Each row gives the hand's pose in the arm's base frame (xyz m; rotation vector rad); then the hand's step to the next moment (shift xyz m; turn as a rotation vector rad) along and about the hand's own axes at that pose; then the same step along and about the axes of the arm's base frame.
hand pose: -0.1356 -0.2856 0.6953 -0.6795 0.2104 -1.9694
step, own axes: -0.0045 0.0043 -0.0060 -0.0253 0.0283 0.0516
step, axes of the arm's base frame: 0.0016 0.0010 -0.0084 0.0584 0.0153 0.0213
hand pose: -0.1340 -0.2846 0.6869 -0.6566 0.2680 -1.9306
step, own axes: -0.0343 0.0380 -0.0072 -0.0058 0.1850 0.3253
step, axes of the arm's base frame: 0.0361 0.0130 -0.0346 0.3246 -0.0432 0.1813
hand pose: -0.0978 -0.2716 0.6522 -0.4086 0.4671 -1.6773
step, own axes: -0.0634 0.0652 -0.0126 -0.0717 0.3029 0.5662
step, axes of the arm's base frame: 0.0581 0.0549 -0.0451 0.5582 -0.0117 0.3251
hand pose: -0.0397 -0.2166 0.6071 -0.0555 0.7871 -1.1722
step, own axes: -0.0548 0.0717 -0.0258 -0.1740 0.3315 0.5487
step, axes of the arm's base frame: 0.0338 0.0850 -0.0211 0.5548 0.0921 0.3534
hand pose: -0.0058 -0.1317 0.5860 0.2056 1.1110 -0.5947
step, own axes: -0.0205 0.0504 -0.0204 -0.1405 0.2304 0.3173
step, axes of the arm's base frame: 0.0053 0.0578 0.0024 0.3297 0.0991 0.2345
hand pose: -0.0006 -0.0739 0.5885 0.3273 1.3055 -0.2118
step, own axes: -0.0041 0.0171 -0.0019 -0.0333 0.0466 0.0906
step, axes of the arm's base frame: 0.0030 0.0165 0.0055 0.0894 0.0106 0.0581
